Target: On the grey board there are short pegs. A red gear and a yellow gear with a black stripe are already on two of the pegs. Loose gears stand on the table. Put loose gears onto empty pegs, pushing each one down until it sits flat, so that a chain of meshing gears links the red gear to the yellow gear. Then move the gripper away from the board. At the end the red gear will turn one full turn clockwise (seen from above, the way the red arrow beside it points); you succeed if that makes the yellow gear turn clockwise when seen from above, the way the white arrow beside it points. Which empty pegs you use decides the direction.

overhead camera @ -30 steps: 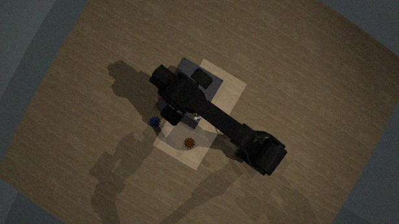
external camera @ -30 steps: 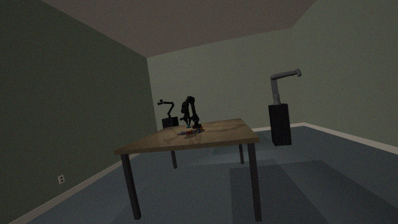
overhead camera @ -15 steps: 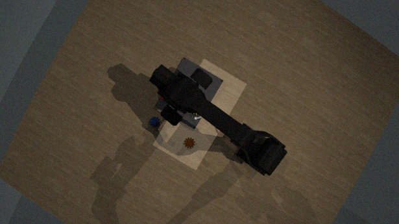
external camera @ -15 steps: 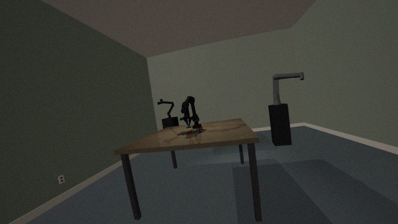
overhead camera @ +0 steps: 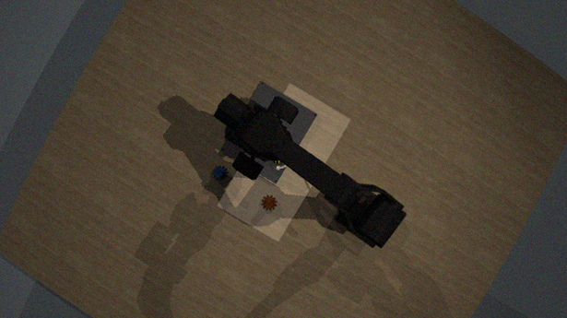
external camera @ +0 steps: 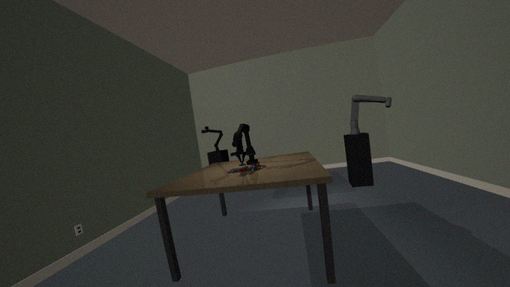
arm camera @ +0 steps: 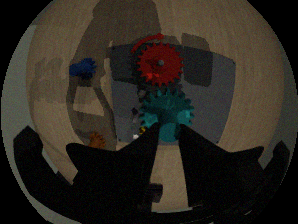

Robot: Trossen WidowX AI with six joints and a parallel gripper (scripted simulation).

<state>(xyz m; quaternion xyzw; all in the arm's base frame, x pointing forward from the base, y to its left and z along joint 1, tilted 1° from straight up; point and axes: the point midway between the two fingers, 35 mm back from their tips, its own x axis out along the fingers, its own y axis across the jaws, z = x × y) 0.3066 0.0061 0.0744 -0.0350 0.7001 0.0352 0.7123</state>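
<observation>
My gripper tip is now 6 cm above the grey board, 2 cm to the left of it and 1 cm short of it. Also, from my gripper tip: yellow gear (5 cm below, 5 cm behind, 1 cm to the left); teal gear (1 cm below); blue gear (14 cm to the left, 5 cm below, 5 cm ahead).
</observation>
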